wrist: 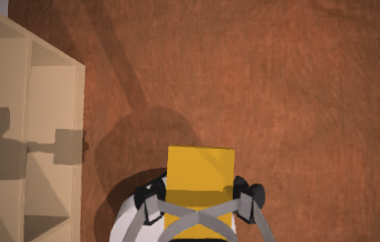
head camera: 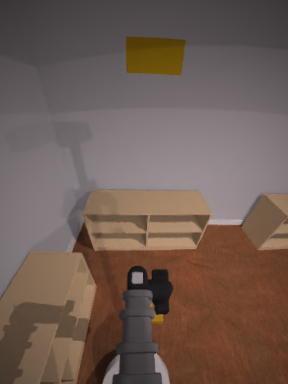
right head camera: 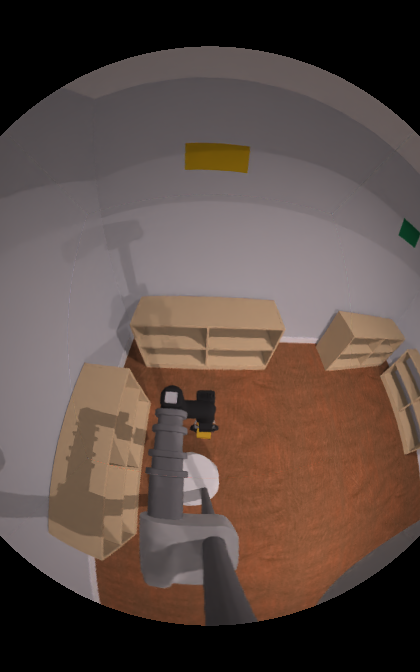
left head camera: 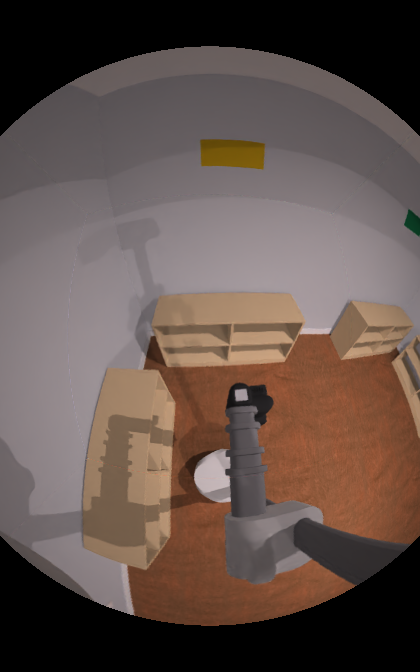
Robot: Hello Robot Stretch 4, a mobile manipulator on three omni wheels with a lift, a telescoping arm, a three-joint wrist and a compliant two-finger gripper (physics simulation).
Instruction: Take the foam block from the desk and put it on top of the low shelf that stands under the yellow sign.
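Places are measured from the robot's base along level axes (x ahead, y left, z up), in millimetres.
Pixels of known places: gripper, fingertip midpoint: [wrist: 198, 191].
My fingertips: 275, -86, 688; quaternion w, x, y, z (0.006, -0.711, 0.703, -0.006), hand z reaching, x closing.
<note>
For each thing: its top centre in the pictures, then the offset to it from my fingertips, as dx, dy, dz. Level surfaces: height alone.
- yellow foam block at its top centre: [wrist: 199, 198] [head camera: 156, 309] +1, +0, +34
- low shelf at its surface level: dz -106
- yellow sign at its top centre: [head camera: 156, 37] +1164, -23, +1136
The yellow foam block [wrist: 200, 170] [right head camera: 203, 435] [head camera: 157, 318] is between the two fingertips of my gripper [wrist: 198, 191] [right head camera: 204, 428], which is shut on it. Both pads touch its sides in the wrist view, above the floor and partly over my white base. The low shelf [head camera: 147, 202] [left head camera: 227, 309] [right head camera: 207, 312] stands against the far wall, ahead of the gripper and apart from it. The yellow sign [head camera: 155, 56] [left head camera: 232, 154] [right head camera: 217, 158] is on the wall above this shelf. In the left head camera view the block is hidden behind the arm and wrist. The desk does not show.
Another low shelf [head camera: 47, 280] [left head camera: 115, 450] [right head camera: 82, 440] [wrist: 52, 100] stands close on the left along the side wall. A third shelf [left head camera: 382, 312] [right head camera: 370, 325] stands at the far right, with a fourth shelf [right head camera: 398, 410] beside it. A green sign [right head camera: 409, 233] hangs on the right wall.
</note>
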